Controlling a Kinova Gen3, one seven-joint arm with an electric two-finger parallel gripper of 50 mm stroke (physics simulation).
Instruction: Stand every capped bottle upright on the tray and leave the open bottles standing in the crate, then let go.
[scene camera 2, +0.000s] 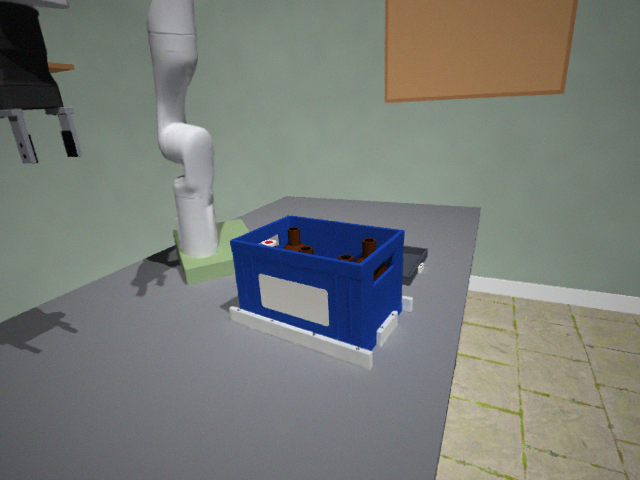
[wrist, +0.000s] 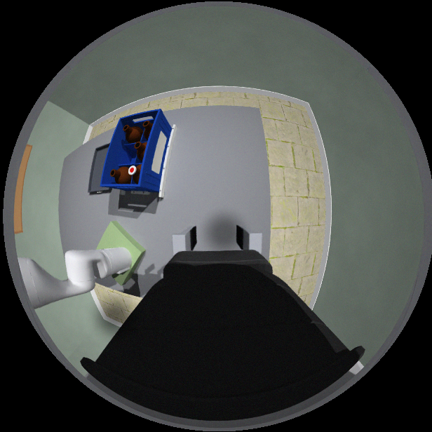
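Pixels of known places: gripper, fingertip midpoint: (scene camera 2: 53, 159); arm's base, link origin: (scene camera 2: 201, 248).
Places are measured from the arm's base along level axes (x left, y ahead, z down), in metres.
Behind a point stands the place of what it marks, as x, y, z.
Observation:
The blue crate (scene camera 2: 346, 297) {-0.202, 0.507, -0.053} (wrist: 154, 179) stands on the table with brown bottles in it. One bottle with a white cap with a red centre (scene camera 2: 268, 242) {-0.134, 0.320, -0.101} (wrist: 132, 170) is at the crate end nearer the robot base. Several open bottles show dark mouths, among them one (scene camera 2: 294, 236) {-0.055, 0.331, -0.088} near the cap and one (scene camera 2: 369, 248) {-0.074, 0.503, -0.089} at the far end from the base. Their lower parts are hidden by the crate walls. The dark grey tray (scene camera 2: 415, 258) {0.253, 0.524, 0.057} (wrist: 98, 175) lies behind the crate, partly hidden; no bottle shows on it. My gripper (scene camera 2: 51, 155) {-0.391, 0.166, -0.292} (wrist: 216, 234) is open and empty, high above the table, well away from the crate.
White rails (scene camera 2: 299, 333) {-0.204, 0.416, 0.036} (wrist: 170, 150) edge the crate's foot. The arm's green base block (scene camera 2: 206, 271) {-0.051, 0.059, 0.037} (wrist: 112, 235) stands on the grey table (scene camera 2: 206, 403) {-0.380, 0.355, 0.062} (wrist: 220, 165). An orange-brown board (scene camera 2: 478, 46) is on the wall. Tiled floor (scene camera 2: 547, 361) lies beyond the table edge.

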